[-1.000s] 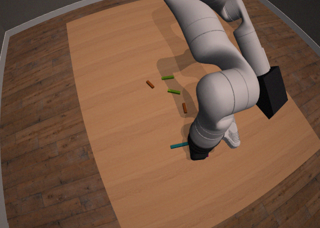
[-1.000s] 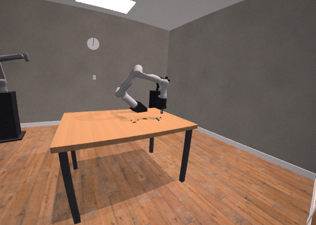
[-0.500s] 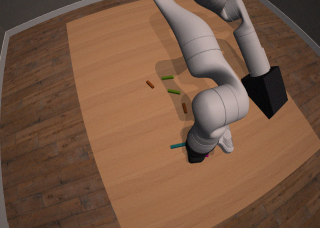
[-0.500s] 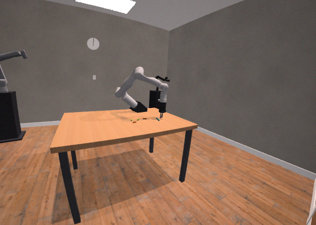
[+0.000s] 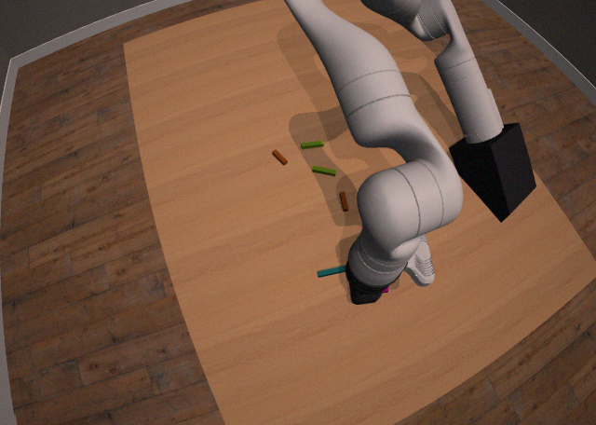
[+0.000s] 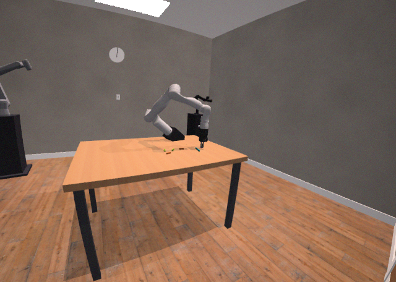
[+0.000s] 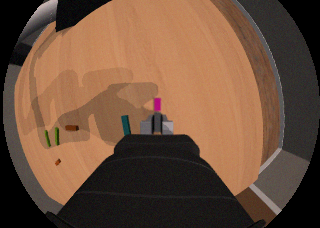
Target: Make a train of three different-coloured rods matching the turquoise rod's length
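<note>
The grey rod lies 1 cm below my hand. Also, from my hand: turquoise rod (1 cm ahead, 6 cm to the right, 2 cm below); then magenta rod (2 cm behind, 1 cm to the left, 2 cm below).
</note>
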